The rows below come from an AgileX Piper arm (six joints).
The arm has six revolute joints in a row. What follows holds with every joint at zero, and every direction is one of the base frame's. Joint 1 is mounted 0.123 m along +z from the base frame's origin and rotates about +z. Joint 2 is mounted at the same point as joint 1 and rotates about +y. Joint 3 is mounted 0.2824 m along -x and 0.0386 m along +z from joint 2 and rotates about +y. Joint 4 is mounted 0.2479 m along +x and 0.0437 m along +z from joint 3 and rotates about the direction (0.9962, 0, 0.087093). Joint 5 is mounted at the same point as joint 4 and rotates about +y. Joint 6 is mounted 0.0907 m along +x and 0.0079 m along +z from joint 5 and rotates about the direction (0.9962, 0, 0.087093). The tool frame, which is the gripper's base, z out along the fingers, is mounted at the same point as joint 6; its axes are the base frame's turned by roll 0, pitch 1.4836 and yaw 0 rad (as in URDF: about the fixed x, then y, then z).
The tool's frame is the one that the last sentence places.
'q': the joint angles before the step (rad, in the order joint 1, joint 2, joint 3, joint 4, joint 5, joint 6). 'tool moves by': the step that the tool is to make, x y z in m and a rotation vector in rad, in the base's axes. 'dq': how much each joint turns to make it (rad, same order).
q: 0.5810, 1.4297, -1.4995, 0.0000, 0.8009, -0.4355
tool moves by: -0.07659, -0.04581, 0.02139, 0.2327, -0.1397, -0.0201
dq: 0.0000, -0.3395, 0.2623, 0.0695, -0.1687, 0.0558
